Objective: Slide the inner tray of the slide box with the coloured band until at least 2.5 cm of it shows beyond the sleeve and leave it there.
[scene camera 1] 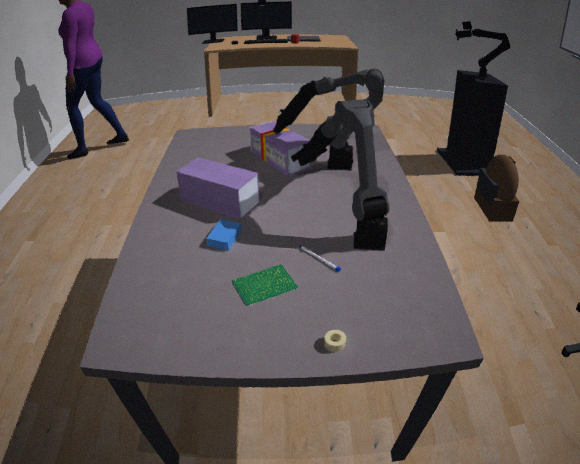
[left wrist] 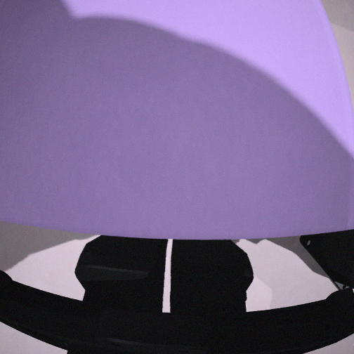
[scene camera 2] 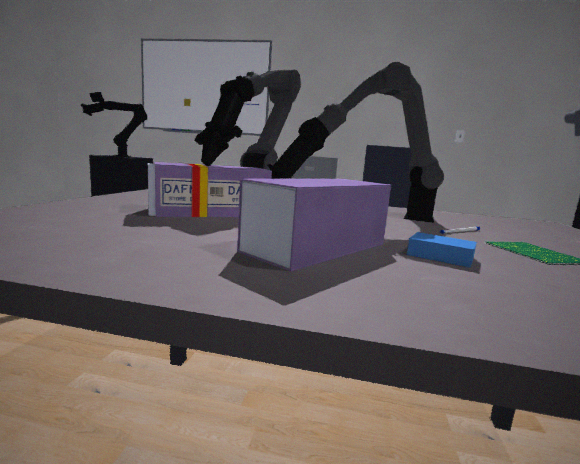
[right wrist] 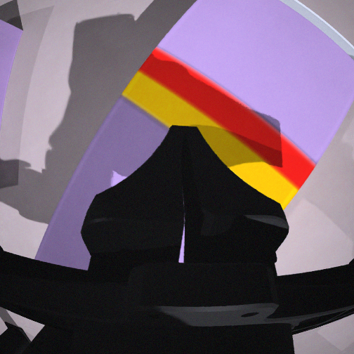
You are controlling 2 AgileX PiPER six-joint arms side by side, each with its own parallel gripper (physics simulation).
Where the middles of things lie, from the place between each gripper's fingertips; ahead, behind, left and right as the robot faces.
Scene:
My right gripper is now 290 mm to the right of the plain purple box [scene camera 1: 232, 191], 220 mm short of it and 60 mm above it. The rest, counted from my right hand: blue block [scene camera 2: 455, 251] 510 mm to the left, 190 mm ahead, 110 mm below.
The plain purple box lies 300 mm ahead of my left hand, 180 mm to the left of it and 30 mm above it. From my left hand the other things lie so: blue block (270 mm ahead, 390 mm to the left, 20 mm below).

